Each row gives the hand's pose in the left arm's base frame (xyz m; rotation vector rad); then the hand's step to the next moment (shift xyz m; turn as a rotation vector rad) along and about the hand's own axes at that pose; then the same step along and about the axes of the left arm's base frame.
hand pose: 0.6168 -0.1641 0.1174 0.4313 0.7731 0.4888
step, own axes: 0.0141 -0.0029 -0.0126 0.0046 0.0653 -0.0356
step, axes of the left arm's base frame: 0.0000 0.0080 -0.0174 -0.0404 0.0619 0.0096
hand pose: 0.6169 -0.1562 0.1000 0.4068 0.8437 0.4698
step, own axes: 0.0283 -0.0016 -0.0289 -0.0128 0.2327 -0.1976
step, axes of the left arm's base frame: -0.0060 0.0186 -0.0354 -0.2164 0.2155 0.0096
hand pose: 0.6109 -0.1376 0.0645 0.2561 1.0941 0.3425
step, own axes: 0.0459 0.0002 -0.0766 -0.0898 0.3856 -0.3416
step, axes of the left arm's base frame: -0.0498 0.0209 -0.0711 -0.3998 0.3306 0.0659
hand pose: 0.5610 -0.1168 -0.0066 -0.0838 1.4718 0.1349
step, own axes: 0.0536 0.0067 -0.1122 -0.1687 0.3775 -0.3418
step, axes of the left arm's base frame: -0.1065 -0.0068 -0.0641 -0.4062 0.3194 0.1442
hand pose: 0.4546 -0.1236 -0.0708 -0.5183 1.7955 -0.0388
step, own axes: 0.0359 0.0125 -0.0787 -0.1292 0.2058 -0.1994
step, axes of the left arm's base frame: -0.0839 -0.0207 -0.0132 -0.2263 0.1846 0.1163
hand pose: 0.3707 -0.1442 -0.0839 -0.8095 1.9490 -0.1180
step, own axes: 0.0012 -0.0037 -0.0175 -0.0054 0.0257 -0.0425
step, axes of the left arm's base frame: -0.0129 -0.0079 0.0096 -0.0459 0.0124 0.0154
